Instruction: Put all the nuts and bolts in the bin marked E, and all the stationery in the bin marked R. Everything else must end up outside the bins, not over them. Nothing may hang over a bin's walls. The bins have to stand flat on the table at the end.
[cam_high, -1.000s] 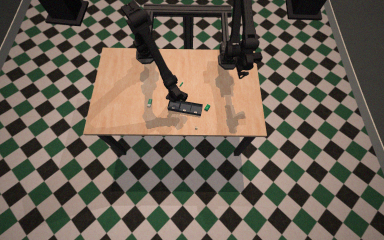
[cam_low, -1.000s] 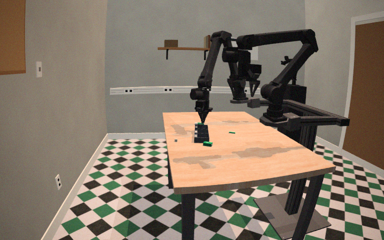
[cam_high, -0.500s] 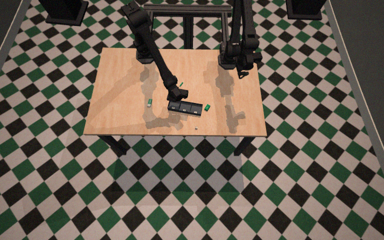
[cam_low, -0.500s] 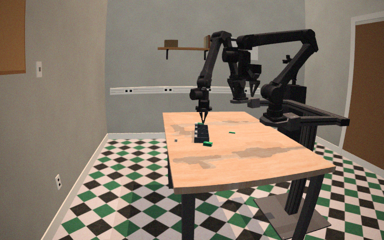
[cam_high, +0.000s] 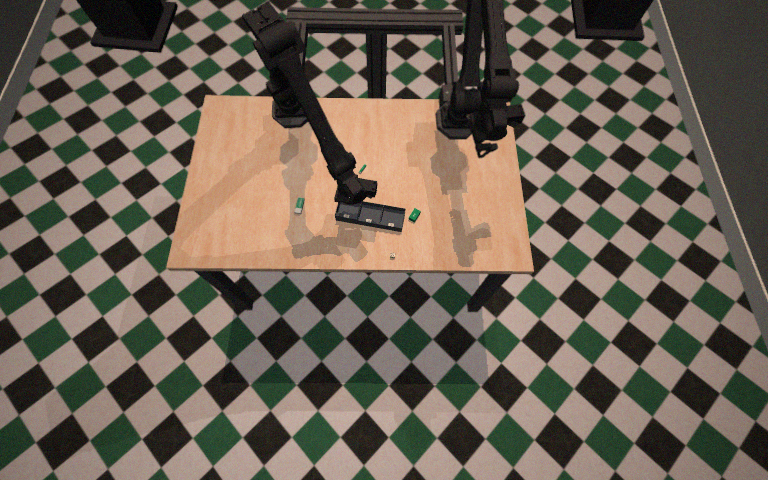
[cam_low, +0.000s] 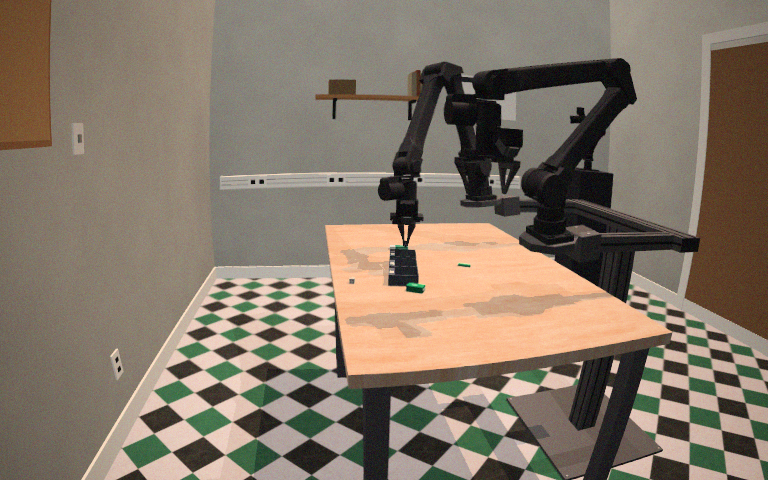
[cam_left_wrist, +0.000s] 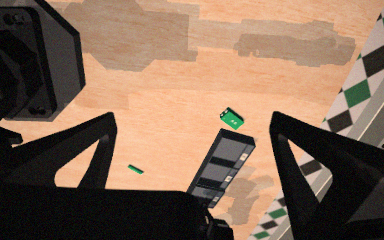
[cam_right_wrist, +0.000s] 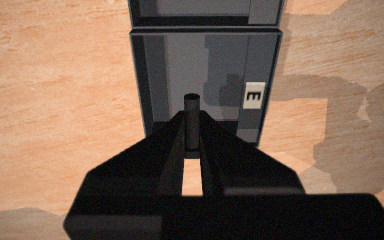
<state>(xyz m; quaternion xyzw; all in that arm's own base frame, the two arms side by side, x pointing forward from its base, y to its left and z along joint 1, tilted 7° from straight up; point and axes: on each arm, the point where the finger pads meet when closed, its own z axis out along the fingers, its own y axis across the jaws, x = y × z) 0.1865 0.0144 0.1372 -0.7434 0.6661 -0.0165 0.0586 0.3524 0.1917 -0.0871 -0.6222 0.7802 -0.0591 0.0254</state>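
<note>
Right now my right hand is 19 cm to the left of the eraser and 6 cm above it. Also, from my right hand: green cylinder (19 cm behind, 7 cm below, 3 cm to the left); then dark bin tray (8 cm to the left, 5 cm below, 2 cm ahead); then bolt (1 cm to the right).
</note>
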